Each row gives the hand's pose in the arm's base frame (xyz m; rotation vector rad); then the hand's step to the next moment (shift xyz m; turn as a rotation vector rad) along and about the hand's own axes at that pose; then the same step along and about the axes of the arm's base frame.
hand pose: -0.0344 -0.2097 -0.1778 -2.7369 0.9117 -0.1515
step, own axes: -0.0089 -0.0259 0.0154 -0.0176 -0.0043 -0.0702
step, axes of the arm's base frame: 0.0105 0.0285 -0.0080 -0.0240 -0.0004 0.0684
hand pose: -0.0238 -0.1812 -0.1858 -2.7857 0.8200 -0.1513
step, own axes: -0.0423 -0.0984 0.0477 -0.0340 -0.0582 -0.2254
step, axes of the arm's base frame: 0.0236 0.1125 -0.0229 -0.0351 0.0225 0.2315
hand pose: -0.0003 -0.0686 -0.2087 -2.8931 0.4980 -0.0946
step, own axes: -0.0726 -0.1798 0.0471 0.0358 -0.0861 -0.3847
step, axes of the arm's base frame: -0.0055 0.1992 -0.0102 0.0242 -0.0054 0.3951
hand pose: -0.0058 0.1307 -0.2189 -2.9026 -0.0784 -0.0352
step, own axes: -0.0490 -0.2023 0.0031 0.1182 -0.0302 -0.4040
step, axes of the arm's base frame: -0.0602 0.1946 0.0430 0.1092 -0.0601 0.4032
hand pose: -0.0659 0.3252 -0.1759 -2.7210 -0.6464 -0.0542
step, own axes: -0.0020 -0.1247 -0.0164 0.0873 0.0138 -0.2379
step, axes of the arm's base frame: -0.0563 0.0981 0.0551 0.0942 -0.0542 0.2294
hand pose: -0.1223 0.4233 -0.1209 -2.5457 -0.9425 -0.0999
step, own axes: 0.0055 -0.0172 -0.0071 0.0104 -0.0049 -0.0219
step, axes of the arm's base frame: -0.0062 0.0121 0.0138 0.0066 0.0006 0.0238
